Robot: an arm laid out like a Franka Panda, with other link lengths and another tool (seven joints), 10 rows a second.
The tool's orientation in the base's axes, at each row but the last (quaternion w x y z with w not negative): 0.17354, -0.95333, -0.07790, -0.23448; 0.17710, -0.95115, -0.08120, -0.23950; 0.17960, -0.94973, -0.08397, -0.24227; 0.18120, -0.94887, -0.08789, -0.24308; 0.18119, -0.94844, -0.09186, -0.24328; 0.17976, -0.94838, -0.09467, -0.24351
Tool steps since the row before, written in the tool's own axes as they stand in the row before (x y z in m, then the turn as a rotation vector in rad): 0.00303, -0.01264, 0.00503, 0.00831, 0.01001, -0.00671; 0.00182, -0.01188, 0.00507, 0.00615, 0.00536, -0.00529; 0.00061, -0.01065, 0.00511, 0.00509, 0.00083, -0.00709; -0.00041, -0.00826, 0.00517, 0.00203, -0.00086, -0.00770; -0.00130, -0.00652, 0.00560, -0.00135, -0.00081, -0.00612; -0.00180, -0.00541, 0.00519, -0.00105, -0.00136, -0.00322
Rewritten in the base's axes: 0.00187, 0.01378, 0.00098, 0.00678, -0.01119, 0.00656; 0.00091, 0.01301, 0.00025, 0.00439, -0.00651, 0.00573; 0.00010, 0.01181, -0.00068, 0.00158, -0.00310, 0.00805; -0.00024, 0.00956, -0.00193, -0.00177, -0.00203, 0.00754; -0.00044, 0.00804, -0.00326, -0.00400, -0.00175, 0.00457; -0.00078, 0.00681, -0.00354, -0.00265, -0.00010, 0.00251
